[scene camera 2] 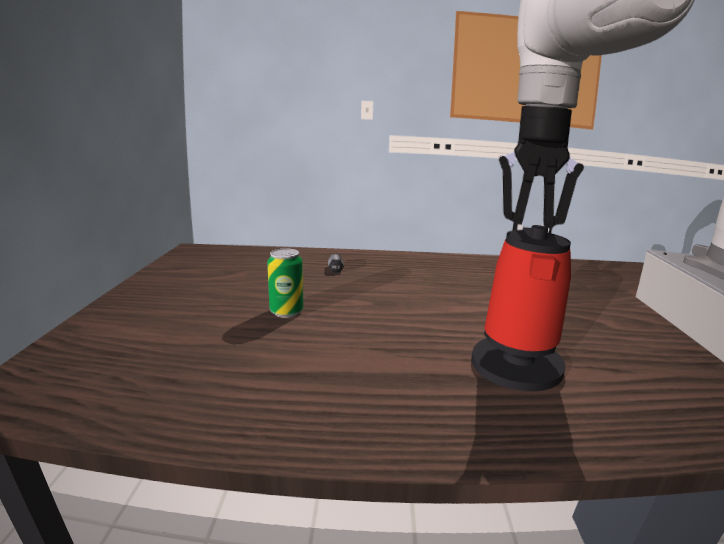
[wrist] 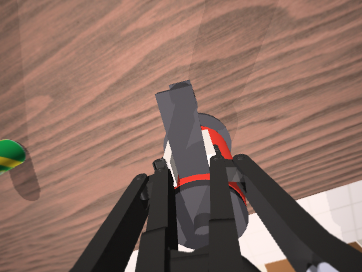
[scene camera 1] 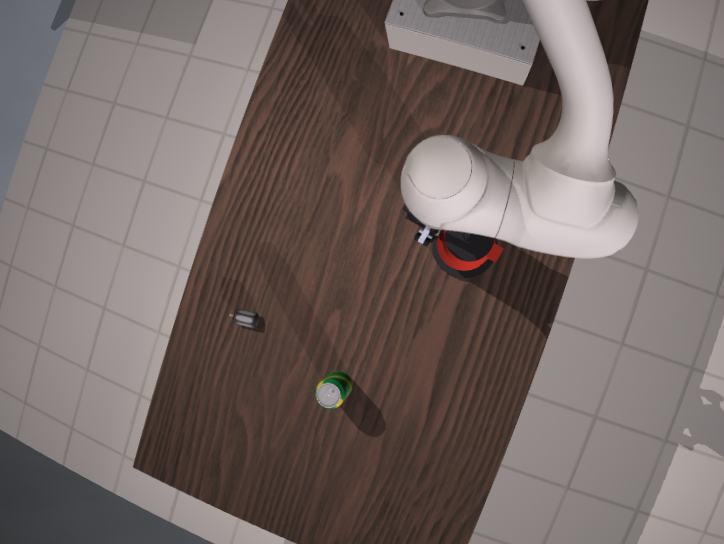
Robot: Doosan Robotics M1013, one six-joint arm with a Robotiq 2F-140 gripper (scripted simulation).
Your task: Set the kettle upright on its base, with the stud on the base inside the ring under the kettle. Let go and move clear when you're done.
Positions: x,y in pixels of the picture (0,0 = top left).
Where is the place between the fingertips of the gripper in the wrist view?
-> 190,142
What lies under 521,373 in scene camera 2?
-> A round black base.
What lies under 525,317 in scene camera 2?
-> A red kettle.
